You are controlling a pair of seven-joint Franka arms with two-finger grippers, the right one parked.
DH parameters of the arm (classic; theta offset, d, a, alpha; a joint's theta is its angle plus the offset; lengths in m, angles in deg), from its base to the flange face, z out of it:
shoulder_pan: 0 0.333 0 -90
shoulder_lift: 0 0 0 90
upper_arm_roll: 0 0.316 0.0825 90
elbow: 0 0 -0.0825 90
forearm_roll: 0 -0.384 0 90
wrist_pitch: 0 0 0.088 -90
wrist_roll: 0 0.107 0 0
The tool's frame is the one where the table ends.
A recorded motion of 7 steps. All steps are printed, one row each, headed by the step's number.
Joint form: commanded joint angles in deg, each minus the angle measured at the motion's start. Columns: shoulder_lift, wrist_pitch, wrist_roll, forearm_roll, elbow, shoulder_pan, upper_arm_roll.
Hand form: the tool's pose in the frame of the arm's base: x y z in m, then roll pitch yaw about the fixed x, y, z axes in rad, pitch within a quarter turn. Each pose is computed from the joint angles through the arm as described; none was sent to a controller.
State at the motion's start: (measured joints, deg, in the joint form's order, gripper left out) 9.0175 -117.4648 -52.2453 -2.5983 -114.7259 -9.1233 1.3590
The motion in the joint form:
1: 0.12 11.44 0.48 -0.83 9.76 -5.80 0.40
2: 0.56 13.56 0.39 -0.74 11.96 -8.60 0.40
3: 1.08 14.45 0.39 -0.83 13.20 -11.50 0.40
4: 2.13 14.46 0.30 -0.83 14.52 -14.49 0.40
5: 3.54 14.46 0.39 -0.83 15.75 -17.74 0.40
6: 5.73 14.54 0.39 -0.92 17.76 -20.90 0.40
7: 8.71 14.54 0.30 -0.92 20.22 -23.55 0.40
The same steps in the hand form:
1: 0.5734 -0.1300 0.4323 -2.9934 0.0406 0.6561
2: 0.5701 -0.1589 0.4426 -2.9887 0.0445 0.6116
3: 0.5644 -0.1885 0.4461 -2.9851 0.0447 0.5614
4: 0.5596 -0.2201 0.4457 -2.9883 0.0412 0.5105
5: 0.5521 -0.2544 0.4407 -2.9854 0.0428 0.4522
6: 0.5463 -0.2894 0.4332 -2.9802 0.0436 0.3965
7: 0.5432 -0.3212 0.4204 -2.9722 0.0479 0.3518

